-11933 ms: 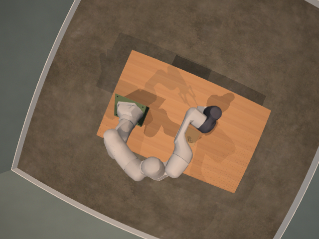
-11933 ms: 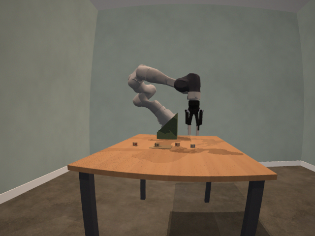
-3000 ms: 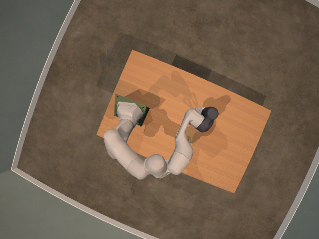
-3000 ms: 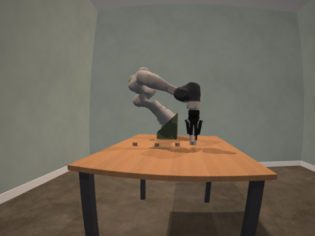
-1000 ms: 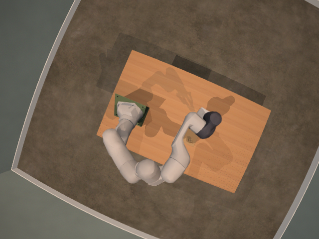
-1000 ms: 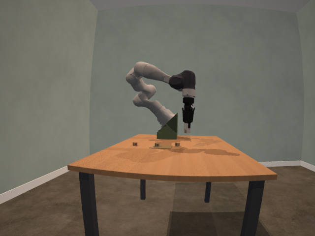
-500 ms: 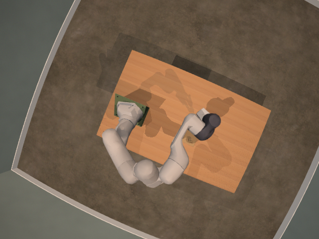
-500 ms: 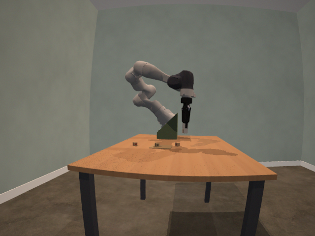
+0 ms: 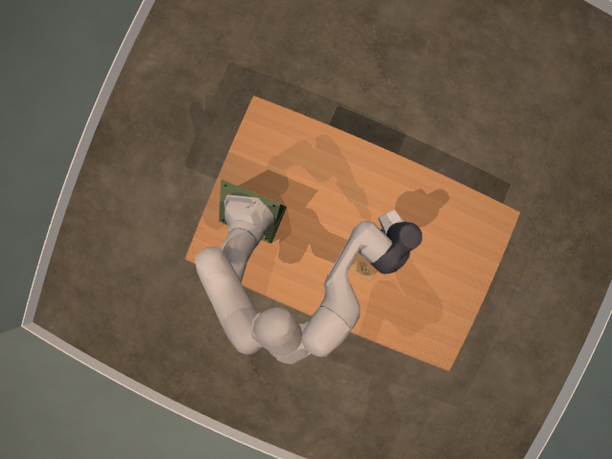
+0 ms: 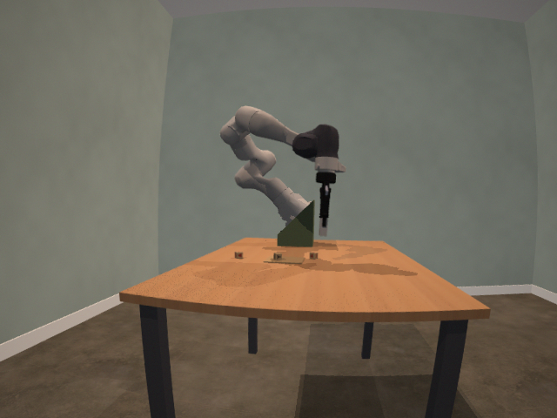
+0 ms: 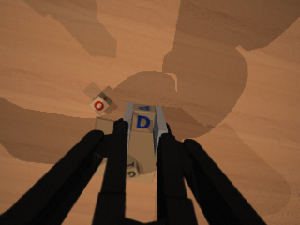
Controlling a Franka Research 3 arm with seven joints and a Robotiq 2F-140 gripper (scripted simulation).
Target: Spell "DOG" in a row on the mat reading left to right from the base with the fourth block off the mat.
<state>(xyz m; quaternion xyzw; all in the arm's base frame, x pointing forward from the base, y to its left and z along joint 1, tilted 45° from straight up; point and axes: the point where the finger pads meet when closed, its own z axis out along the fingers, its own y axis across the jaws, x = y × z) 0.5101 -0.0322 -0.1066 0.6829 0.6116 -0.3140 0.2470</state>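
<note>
My hand is 140 mm to the left of the mat, 130 mm above it and 30 mm past it. From my hand the other things lie so: G block (170 mm to the right, 120 mm below, 10 mm behind).
</note>
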